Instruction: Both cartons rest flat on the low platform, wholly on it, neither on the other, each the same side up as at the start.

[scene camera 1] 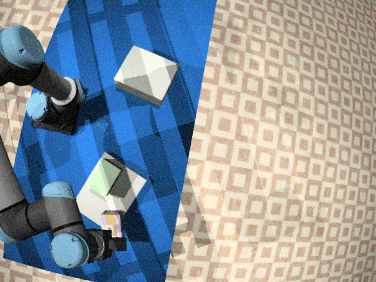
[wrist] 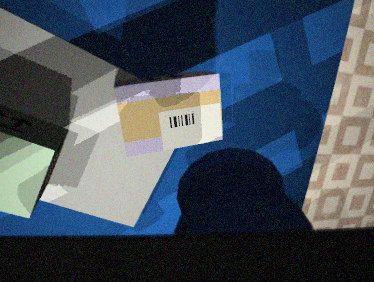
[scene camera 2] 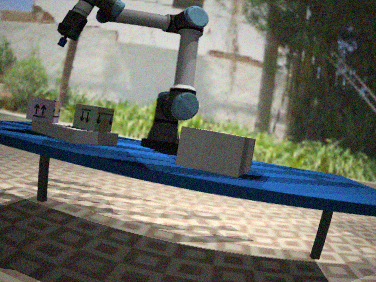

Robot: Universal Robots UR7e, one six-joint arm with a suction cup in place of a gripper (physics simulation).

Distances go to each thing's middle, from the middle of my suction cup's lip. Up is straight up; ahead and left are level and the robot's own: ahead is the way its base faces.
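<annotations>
Relative to my suction cup, the low white platform (scene camera 1: 91, 204) is 100 mm to the left, 70 mm behind and 360 mm below.
</annotations>
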